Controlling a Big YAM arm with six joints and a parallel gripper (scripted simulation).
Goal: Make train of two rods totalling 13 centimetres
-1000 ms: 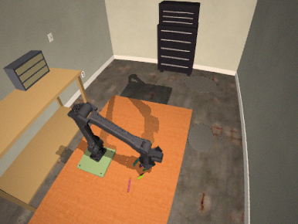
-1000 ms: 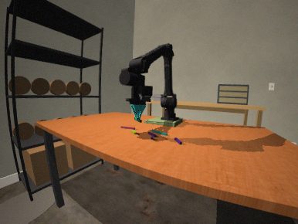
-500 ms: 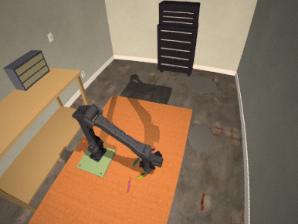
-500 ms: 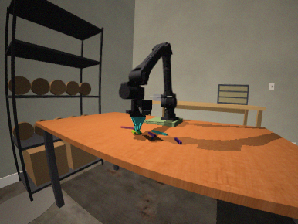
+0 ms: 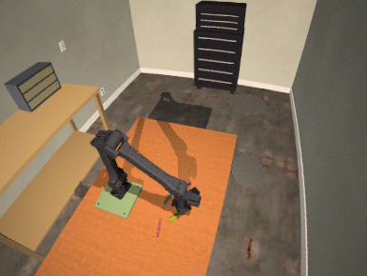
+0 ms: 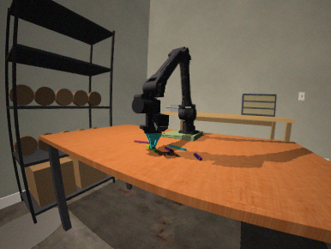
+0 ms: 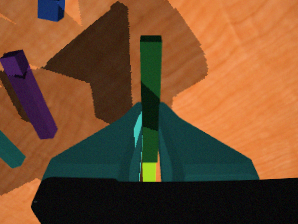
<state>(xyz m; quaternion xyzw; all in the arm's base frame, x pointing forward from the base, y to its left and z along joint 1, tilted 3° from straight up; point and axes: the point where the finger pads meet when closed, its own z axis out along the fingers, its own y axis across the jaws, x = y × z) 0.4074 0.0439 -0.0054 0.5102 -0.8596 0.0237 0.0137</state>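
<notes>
Right now my hand is 10 mm above the green rod. Round my hand: tiny blue rod (70 mm to the left, 20 mm below, 20 mm behind); turquoise rod (110 mm behind, 50 mm to the left, 20 mm below); lime rod (60 mm to the right, 30 mm behind, 20 mm below).
</notes>
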